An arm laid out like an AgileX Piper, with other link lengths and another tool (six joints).
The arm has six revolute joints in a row. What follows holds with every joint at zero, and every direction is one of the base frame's. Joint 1 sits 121.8 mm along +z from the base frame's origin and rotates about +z. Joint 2 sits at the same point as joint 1 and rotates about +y. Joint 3 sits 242.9 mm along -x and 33.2 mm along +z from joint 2 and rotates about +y. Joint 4 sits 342.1 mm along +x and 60.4 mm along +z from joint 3 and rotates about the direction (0.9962, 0, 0.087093). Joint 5 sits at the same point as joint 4 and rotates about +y. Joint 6 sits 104.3 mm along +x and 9.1 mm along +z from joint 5 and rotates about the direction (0.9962, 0, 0.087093). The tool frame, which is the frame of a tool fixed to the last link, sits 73.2 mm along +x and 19 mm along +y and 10.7 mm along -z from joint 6; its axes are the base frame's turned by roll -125.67, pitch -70.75 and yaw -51.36 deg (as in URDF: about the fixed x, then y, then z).
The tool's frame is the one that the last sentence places.
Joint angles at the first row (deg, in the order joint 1, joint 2, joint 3, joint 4, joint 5, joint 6):
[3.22, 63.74, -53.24, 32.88, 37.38, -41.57]
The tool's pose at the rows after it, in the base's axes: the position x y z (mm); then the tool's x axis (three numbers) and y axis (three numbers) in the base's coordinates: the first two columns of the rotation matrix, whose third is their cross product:
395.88 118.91 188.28 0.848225 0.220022 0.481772 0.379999 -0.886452 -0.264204
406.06 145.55 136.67 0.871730 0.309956 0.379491 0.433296 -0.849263 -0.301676
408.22 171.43 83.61 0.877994 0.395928 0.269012 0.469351 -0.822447 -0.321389
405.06 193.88 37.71 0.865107 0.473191 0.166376 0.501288 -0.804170 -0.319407
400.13 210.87 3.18 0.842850 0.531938 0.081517 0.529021 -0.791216 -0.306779
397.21 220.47 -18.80 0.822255 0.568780 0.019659 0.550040 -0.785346 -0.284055
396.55 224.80 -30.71 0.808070 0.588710 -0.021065 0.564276 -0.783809 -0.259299
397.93 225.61 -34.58 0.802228 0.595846 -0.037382 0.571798 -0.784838 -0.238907
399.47 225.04 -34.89 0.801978 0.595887 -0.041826 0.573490 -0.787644 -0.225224
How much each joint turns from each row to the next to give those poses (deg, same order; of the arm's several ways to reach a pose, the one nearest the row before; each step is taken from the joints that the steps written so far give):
[2.05, 11.00, -3.52, 5.42, 2.38, -7.06]
[2.89, 10.79, -3.39, 2.37, 1.14, -3.97]
[3.48, 10.20, -3.62, -0.73, 0.61, -0.94]
[3.53, 8.76, -3.89, -2.91, 0.49, 1.16]
[3.00, 6.80, -3.71, -3.61, 0.73, 2.17]
[2.09, 4.58, -3.08, -3.87, 0.78, 2.59]
[1.27, 2.71, -2.24, -3.39, 0.74, 2.36]
[0.55, 1.07, -1.16, -2.19, 0.28, 1.49]
[0.17, 0.21, -0.42, -1.27, 0.00, 0.94]

